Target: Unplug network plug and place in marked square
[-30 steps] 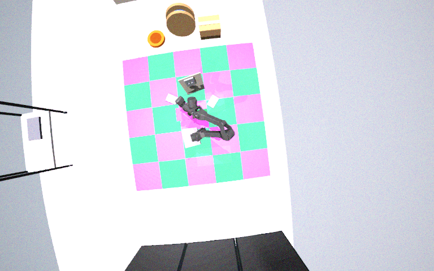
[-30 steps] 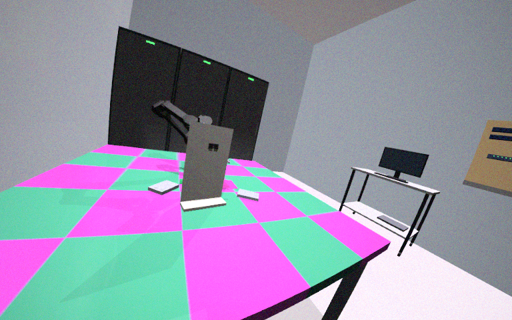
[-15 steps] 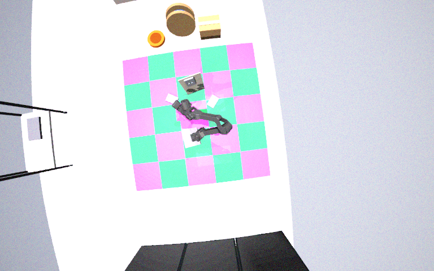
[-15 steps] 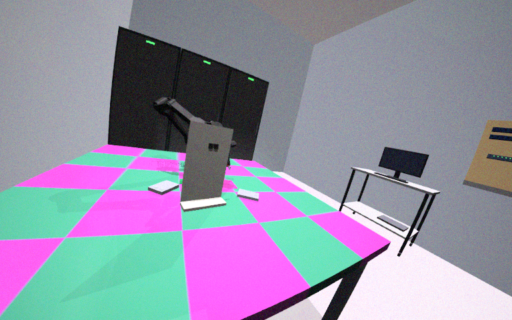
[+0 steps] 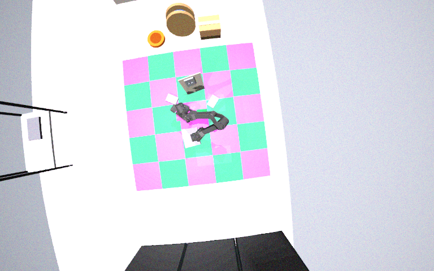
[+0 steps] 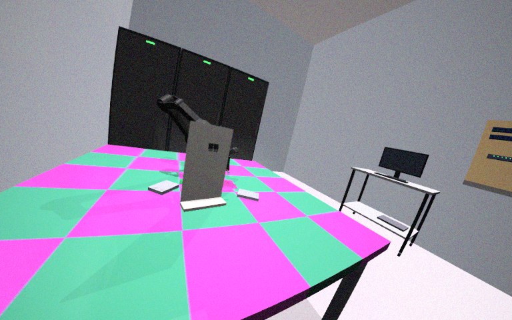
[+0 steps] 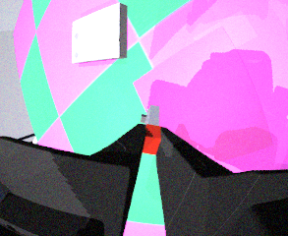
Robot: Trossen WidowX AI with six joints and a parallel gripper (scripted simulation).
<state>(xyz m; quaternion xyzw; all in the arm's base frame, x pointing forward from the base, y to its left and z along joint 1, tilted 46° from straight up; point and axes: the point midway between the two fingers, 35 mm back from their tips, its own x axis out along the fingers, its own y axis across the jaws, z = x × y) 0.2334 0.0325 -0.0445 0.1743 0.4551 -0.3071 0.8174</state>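
The marked square lies 8 cm below my gripper tip. Round my gripper tip: plug (right at my gripper tip); upright panel (17 cm ahead, 18 cm to the right, 6 cm above).
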